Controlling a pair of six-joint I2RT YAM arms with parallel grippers.
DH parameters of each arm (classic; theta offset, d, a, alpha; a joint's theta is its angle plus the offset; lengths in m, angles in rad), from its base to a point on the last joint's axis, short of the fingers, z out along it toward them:
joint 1: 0 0.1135 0.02 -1.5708
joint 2: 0 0 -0.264 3.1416
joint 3: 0.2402 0 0.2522 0
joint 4: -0.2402 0 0.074 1.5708
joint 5: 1.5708 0 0 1.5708
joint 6: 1.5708 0.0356 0 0
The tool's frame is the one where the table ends.
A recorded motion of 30 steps. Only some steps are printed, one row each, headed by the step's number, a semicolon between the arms.
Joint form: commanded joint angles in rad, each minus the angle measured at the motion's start. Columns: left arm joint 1, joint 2, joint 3, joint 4, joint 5, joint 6; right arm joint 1, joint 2, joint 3, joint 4, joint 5, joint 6.
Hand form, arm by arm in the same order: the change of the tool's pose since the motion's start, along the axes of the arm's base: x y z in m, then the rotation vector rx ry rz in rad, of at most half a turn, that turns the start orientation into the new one. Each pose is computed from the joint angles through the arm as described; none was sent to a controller.
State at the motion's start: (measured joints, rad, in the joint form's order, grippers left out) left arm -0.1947 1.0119 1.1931 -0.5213 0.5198 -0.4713; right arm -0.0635 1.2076 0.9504 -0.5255 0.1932 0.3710
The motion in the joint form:
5: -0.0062 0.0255 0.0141 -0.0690 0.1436 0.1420; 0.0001 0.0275 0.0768 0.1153 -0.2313 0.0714
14: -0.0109 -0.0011 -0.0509 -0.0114 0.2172 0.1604; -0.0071 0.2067 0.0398 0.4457 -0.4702 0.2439
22: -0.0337 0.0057 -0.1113 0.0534 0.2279 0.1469; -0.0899 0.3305 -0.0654 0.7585 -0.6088 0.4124
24: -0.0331 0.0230 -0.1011 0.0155 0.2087 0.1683; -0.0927 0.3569 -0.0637 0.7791 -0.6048 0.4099
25: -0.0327 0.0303 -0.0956 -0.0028 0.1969 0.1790; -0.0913 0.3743 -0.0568 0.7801 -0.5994 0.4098
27: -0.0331 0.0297 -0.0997 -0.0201 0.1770 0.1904; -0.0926 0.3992 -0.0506 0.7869 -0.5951 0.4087
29: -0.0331 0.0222 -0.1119 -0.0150 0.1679 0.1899; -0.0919 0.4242 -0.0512 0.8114 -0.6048 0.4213
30: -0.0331 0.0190 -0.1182 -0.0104 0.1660 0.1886; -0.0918 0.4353 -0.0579 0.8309 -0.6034 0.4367
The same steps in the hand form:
5: 0.0000 -0.0056 -0.0058 0.0554 -0.0102 -0.1831; 0.0193 0.0070 0.0282 0.1927 -0.1819 0.1310
14: -0.0038 -0.0079 -0.0159 0.0351 -0.0414 -0.2599; 0.0668 0.0101 -0.0033 0.4601 -0.2934 0.2206
22: 0.0012 -0.0142 -0.0311 0.0222 -0.0293 -0.2887; 0.0832 -0.0147 -0.0465 0.6478 -0.3716 0.1746
24: 0.0043 -0.0143 -0.0348 0.0473 -0.0004 -0.2778; 0.0873 -0.0164 -0.0524 0.6438 -0.3696 0.1687
25: 0.0055 -0.0142 -0.0361 0.0608 0.0117 -0.2706; 0.0904 -0.0166 -0.0558 0.6429 -0.3612 0.1624
27: 0.0052 -0.0136 -0.0391 0.0788 0.0239 -0.2575; 0.0943 -0.0178 -0.0614 0.6418 -0.3513 0.1542
29: 0.0041 -0.0131 -0.0414 0.0826 0.0237 -0.2493; 0.0978 -0.0178 -0.0674 0.6580 -0.3478 0.1546
30: 0.0037 -0.0130 -0.0424 0.0825 0.0231 -0.2471; 0.0986 -0.0179 -0.0714 0.6693 -0.3489 0.1448

